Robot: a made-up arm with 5 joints.
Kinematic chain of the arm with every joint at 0, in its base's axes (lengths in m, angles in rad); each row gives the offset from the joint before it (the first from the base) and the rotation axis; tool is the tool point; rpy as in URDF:
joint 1: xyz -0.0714 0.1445 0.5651 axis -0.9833 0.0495 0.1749
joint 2: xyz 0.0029 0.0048 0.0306 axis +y
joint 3: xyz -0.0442 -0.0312 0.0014 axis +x
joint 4: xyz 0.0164 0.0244 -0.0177 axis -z
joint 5: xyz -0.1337 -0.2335 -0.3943 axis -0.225 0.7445 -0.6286
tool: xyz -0.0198 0.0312 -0.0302 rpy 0 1.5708 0
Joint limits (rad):
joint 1: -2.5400..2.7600
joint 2: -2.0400..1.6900
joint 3: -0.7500..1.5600
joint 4: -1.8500..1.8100
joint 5: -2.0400..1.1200
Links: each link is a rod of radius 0.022 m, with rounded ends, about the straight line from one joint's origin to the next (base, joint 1, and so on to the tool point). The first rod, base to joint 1, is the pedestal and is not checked.
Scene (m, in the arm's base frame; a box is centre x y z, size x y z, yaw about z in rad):
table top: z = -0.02
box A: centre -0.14 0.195 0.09 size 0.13 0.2 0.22 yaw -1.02
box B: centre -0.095 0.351 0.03 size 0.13 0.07 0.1 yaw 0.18
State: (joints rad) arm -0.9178 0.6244 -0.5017 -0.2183 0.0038
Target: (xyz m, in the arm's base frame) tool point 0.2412 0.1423 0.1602
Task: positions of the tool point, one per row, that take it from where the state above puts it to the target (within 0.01 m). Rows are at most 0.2 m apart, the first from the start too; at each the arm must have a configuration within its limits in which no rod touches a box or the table.
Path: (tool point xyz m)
1: -0.3129 0.0300 0.1238
2: -0.2450 0.0132 0.0964
3: -0.1813 -0.0182 0.0853
4: -0.1271 -0.0590 0.0890
5: 0.0399 -0.0729 0.1155
6: 0.2115 -0.0771 0.2103
7: 0.2148 -0.0089 0.1754
8: 0.2246 0.0665 0.1579
9: 0.2412 0.1423 0.1602

